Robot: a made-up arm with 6 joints.
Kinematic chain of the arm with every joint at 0, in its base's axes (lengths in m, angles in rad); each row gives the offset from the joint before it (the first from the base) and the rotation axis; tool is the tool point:
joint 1: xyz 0 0 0.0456 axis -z
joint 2: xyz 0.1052 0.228 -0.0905 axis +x
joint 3: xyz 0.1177 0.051 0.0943 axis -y
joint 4: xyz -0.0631 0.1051 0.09 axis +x
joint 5: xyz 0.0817 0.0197 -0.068 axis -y
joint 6: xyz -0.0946 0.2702 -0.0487 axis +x
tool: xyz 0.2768 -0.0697 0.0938
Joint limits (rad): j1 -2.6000..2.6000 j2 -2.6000..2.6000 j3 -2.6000..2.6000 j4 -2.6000..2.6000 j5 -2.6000..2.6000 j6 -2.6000..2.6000
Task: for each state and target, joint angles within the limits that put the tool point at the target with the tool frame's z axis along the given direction. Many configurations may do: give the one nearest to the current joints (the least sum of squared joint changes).
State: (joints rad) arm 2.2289 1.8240 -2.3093 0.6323 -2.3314 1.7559
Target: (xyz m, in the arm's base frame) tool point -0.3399 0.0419 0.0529 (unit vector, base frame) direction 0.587 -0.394 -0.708
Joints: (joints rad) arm 2.6000 2.3039 -2.0357 0.1753 -2.1879 1.4031
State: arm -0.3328 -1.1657 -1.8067 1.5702 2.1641 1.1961
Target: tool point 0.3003 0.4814 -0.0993 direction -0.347 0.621 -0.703
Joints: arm -0.5009 -1.5192 -2.1635 1.8071 2.4178 0.5752
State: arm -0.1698 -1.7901 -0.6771 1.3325 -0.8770 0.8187
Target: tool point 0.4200 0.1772 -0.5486 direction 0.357 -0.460 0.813
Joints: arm 0.1860 -2.1308 -0.2960 1.4303 -1.0165 0.7216
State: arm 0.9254 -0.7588 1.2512 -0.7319 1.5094 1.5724
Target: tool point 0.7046 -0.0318 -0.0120 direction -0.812 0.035 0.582
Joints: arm 1.4353 -0.6159 1.1896 -0.1351 1.4662 1.5289
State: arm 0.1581 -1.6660 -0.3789 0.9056 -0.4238 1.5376
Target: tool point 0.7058 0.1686 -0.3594 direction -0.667 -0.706 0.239
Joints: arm 0.7514 -1.1389 -0.0178 0.9415 -0.1923 1.5261
